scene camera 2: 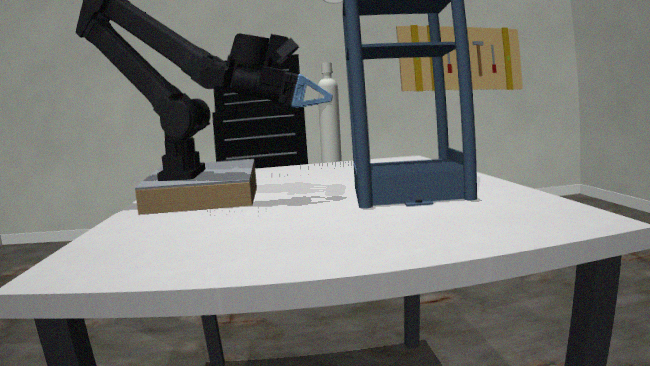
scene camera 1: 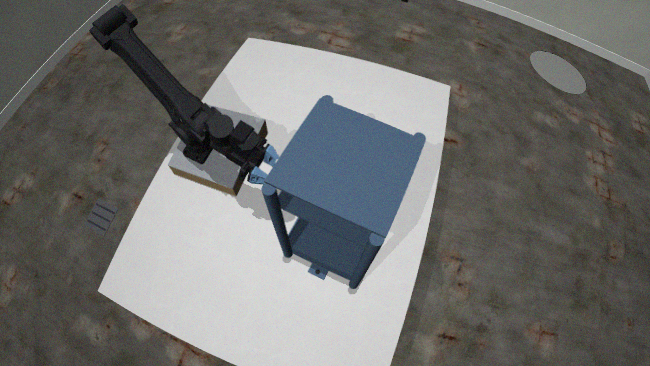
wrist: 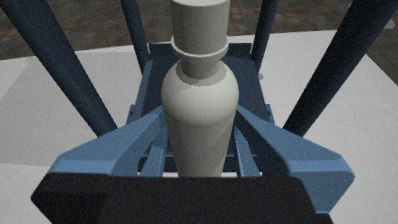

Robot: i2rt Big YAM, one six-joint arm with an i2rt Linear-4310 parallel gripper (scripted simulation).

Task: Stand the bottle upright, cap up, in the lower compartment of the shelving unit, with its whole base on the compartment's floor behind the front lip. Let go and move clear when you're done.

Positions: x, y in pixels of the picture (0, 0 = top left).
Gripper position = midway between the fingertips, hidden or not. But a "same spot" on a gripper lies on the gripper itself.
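My gripper is there in scene camera 2 [332, 98]. Scene camera 1 shows my gripper too, and so does the wrist view. When I compare what these give me of my gripper, [scene camera 1: 259, 155] and [wrist: 184, 195] are one and the same spot on it.
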